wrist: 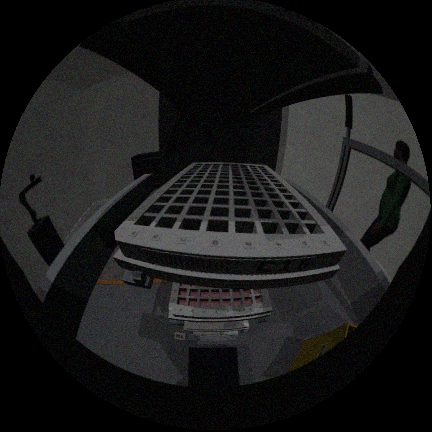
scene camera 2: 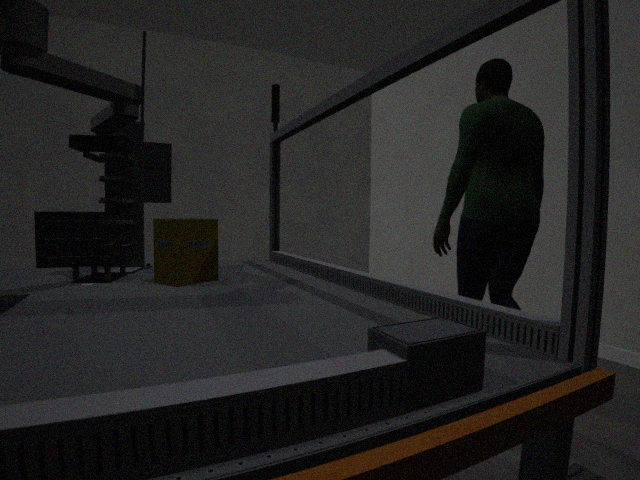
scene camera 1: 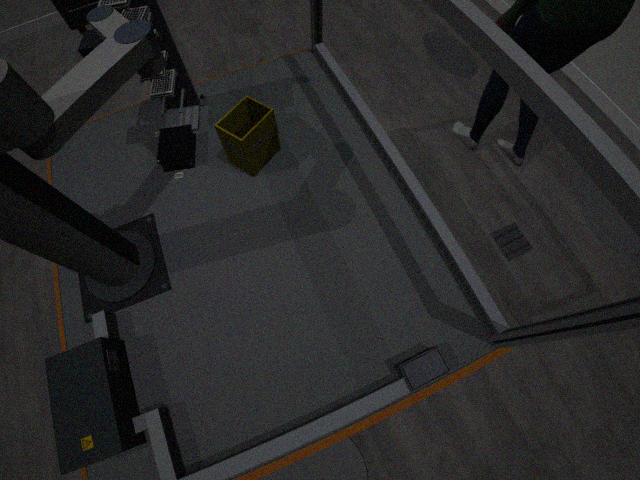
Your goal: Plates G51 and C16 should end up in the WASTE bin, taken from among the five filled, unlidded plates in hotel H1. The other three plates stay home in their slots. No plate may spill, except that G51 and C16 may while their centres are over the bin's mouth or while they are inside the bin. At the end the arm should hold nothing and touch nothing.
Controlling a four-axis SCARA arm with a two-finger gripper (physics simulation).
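Places are measured from the arm's base along level axes (x ahead, y left, z up), in millimetres.
Pixels of known places: gripper, fingertip midpoint: (wrist: 217, 182) (scene camera 2: 118, 160) (scene camera 1: 131, 18); arm's base, link origin: (scene camera 1: 122, 266).
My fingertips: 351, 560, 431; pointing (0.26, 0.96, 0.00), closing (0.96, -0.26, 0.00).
Observation:
Ahead of a thing's pixels: the offset from my fingertips to its top centre, as dx, dy, dz. "pt": to the spot under its first point.
My gripper (wrist: 217, 182) is open; its dark fingers stand on both sides of a light, gridded plate that is level and close in the wrist view. This near plate {-1, -28, +15} (wrist: 215, 243) has a front label that is dim but looks like C16. A dark underside {pt -20, -59, +76} (wrist: 225, 50) spans the top of that view; no label can be read there, so I cannot tell whether it is G51. Below is a plate with reddish wells {-4, -23, -67} (wrist: 220, 302), with more plate edges {pt -19, -81, -146} (wrist: 216, 327) under it. Hotel H1 {pt +24, -77, -74} (scene camera 2: 124, 178) is a dark tower. The yellow WASTE bin {+217, -329, -218} (scene camera 1: 253, 142) (scene camera 2: 186, 253) (wrist: 322, 350) stands beside it.
A black box {-49, -189, -348} (scene camera 1: 177, 148) stands near the bin. The arm's column (scene camera 1: 67, 232) rises at left. A grey cabinet {pt -466, -963, -303} (scene camera 1: 82, 403) is at the front left, and a small grey box {+399, -1228, -343} (scene camera 1: 424, 367) (scene camera 2: 444, 356) at the front corner. A person (scene camera 1: 496, 103) (scene camera 2: 498, 170) (wrist: 393, 195) stands beyond the frame.

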